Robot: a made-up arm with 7 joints. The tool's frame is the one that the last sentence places.
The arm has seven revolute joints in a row. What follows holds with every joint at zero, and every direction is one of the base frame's.
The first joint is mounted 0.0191 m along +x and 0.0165 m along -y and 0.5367 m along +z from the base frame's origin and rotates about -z.
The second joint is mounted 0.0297 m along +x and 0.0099 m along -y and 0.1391 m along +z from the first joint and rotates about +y.
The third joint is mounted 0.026 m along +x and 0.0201 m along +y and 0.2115 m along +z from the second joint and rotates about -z.
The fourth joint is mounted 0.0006 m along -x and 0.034 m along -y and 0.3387 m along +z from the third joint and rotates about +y.
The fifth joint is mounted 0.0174 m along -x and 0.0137 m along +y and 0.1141 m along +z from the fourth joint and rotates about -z.
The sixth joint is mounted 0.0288 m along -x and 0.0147 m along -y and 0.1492 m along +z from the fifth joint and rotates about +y.
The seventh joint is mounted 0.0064 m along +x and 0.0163 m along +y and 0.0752 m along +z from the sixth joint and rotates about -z.
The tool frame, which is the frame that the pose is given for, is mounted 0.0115 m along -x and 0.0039 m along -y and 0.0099 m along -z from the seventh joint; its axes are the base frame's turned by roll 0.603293, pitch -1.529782 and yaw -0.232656 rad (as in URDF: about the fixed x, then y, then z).
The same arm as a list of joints. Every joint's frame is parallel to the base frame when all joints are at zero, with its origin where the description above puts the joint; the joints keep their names.
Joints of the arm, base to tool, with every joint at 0 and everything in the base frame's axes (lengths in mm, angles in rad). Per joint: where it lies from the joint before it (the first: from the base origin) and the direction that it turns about. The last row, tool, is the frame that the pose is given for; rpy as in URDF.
joint 1: axis -z offset 19.1 -16.5 536.7
joint 2: axis +y offset 29.7 -9.9 139.1
joint 3: axis -z offset 26.0 20.1 211.5
joint 4: axis +y offset -0.6 -34.0 338.7
joint 5: axis -z offset -17.4 13.7 114.1
joint 6: axis +y offset -28.8 -14.7 149.2
joint 7: axis -z offset 6.4 16.3 75.2
tool: offset -11.5 -3.9 -9.9 rpy 0.6033 -1.5298 -0.2327

